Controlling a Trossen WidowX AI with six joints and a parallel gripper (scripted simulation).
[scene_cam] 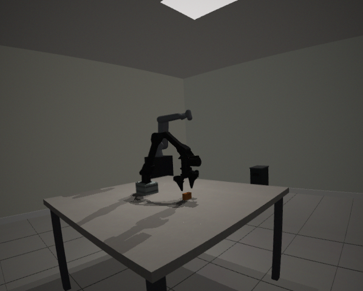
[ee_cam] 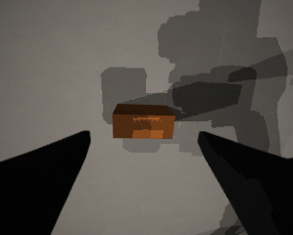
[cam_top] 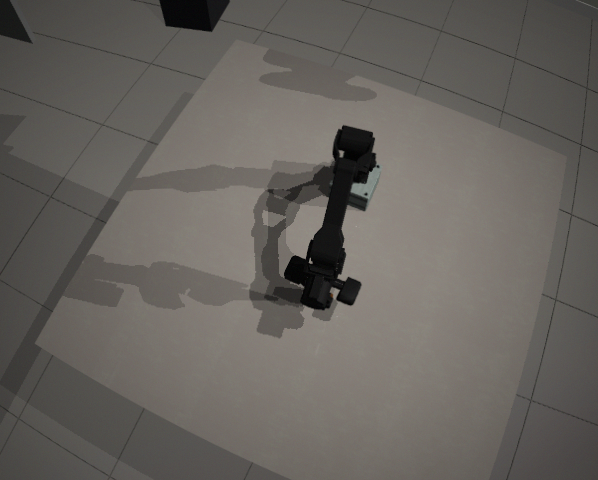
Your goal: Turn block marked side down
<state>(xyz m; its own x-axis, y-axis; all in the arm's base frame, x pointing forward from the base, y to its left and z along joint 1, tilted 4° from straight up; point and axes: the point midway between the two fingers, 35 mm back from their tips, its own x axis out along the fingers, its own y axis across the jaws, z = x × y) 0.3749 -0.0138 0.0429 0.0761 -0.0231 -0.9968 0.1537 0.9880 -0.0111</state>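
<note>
Right now my gripper tip is 10 mm past the block and 40 mm above it.
</note>
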